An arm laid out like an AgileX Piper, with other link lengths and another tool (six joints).
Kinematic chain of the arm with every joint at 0, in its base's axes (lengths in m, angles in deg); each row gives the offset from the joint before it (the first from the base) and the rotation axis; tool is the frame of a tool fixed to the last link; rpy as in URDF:
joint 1: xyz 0 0 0.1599 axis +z
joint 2: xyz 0 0 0 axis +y
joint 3: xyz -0.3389 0 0.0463 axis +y
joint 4: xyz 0.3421 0 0.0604 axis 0.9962 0 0.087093
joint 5: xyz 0 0 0 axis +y
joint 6: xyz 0.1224 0 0.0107 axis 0.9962 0 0.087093
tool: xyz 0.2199 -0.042 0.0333 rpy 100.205 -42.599 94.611
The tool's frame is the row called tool.
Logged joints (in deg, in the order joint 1, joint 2, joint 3, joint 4, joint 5, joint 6), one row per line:
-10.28 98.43 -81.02 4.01 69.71 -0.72
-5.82 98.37 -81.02 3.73 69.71 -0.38
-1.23 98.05 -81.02 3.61 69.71 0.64
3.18 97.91 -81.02 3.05 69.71 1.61
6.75 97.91 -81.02 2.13 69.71 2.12
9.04 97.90 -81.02 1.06 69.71 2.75
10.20 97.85 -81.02 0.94 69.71 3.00
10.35 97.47 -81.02 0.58 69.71 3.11
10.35 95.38 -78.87 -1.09 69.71 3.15
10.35 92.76 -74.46 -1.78 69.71 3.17
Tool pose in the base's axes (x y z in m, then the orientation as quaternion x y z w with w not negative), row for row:
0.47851 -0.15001 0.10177 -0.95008 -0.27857 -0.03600 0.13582
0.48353 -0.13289 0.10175 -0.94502 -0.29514 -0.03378 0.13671
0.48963 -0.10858 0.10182 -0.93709 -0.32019 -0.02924 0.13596
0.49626 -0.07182 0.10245 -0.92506 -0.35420 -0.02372 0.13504
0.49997 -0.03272 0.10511 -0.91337 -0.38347 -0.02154 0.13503
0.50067 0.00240 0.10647 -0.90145 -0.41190 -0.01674 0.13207
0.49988 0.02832 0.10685 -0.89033 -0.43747 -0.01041 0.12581
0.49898 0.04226 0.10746 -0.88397 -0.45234 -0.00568 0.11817
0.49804 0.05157 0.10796 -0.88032 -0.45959 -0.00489 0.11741
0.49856 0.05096 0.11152 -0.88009 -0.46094 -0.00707 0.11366
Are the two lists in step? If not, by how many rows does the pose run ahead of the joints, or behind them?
The pose runs 2 rows behind the joints: the pose in row i belongs to the joints in row i - 2.
